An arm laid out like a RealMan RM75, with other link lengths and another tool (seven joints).
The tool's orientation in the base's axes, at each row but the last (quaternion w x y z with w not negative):
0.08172, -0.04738, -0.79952, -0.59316
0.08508, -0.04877, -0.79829, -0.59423
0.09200, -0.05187, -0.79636, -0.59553
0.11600, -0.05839, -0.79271, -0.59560
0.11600, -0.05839, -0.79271, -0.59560
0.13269, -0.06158, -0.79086, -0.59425
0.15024, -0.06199, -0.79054, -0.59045
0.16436, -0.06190, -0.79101, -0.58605
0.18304, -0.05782, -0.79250, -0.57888
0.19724, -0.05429, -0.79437, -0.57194
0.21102, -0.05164, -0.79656, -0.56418
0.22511, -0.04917, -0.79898, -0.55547
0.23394, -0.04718, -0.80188, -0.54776
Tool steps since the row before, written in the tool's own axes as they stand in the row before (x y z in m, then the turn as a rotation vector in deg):
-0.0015, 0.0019, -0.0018, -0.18, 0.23, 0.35
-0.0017, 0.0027, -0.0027, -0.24, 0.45, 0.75
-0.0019, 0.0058, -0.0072, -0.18, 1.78, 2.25
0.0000, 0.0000, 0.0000, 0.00, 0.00, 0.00
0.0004, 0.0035, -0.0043, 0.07, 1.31, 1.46
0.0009, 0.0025, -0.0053, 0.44, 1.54, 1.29
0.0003, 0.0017, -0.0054, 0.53, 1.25, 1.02
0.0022, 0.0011, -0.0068, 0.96, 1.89, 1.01
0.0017, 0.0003, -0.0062, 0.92, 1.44, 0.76
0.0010, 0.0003, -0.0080, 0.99, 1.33, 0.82
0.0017, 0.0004, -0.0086, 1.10, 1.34, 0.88
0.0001, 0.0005, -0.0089, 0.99, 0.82, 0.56
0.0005, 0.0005, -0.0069, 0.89, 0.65, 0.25
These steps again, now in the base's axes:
0.0019, -0.0011, 0.0020, 0.19, 0.41, 0.08
0.0024, -0.0018, 0.0030, 0.26, 0.85, 0.17
0.0036, -0.0052, 0.0070, 0.33, 2.67, 1.02
0.0000, 0.0000, 0.0000, 0.00, 0.00, 0.00
0.0009, -0.0031, 0.0045, 0.07, 1.77, 0.85
0.0005, -0.0044, 0.0039, -0.20, 1.65, 1.21
0.0011, -0.0047, 0.0030, -0.33, 1.30, 1.05
-0.0005, -0.0063, 0.0035, -0.54, 1.44, 1.77
-0.0001, -0.0059, 0.0025, -0.58, 1.07, 1.42
0.0012, -0.0075, 0.0028, -0.70, 1.08, 1.33
0.0010, -0.0080, 0.0034, -0.81, 1.12, 1.37
0.0028, -0.0079, 0.0030, -0.79, 0.65, 0.96
0.0020, -0.0061, 0.0026, -0.65, 0.32, 0.86

